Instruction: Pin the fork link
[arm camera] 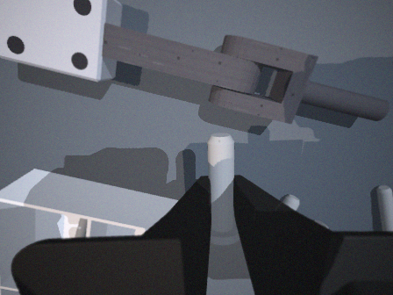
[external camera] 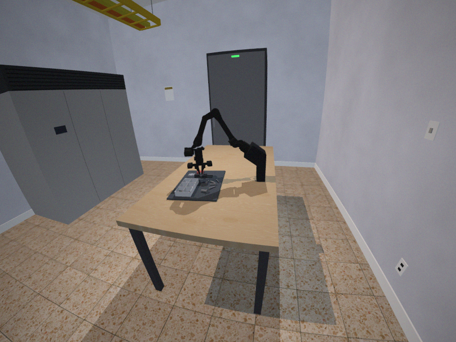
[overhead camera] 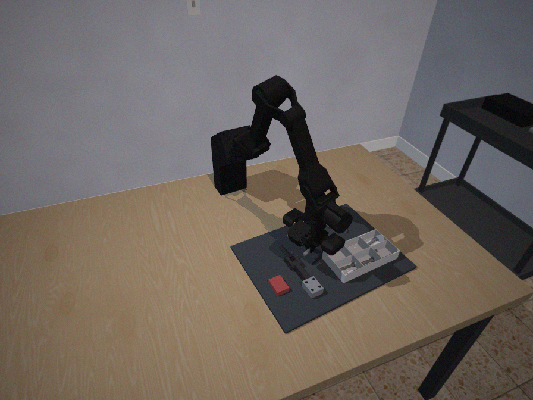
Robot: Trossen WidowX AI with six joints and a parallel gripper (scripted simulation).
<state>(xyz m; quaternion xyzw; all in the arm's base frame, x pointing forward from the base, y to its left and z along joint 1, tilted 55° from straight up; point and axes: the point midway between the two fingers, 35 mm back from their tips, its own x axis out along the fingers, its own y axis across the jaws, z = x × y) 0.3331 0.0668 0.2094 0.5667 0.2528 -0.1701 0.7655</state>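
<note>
Right now the grey pin is 3 cm below my hand. From my hand the other things lie so: eye plate (7 cm below, 5 cm to the right, 2 cm ahead); then light grey headed pin (7 cm below, 6 cm behind, 4 cm to the left); then mat (8 cm below, 5 cm to the left).
</note>
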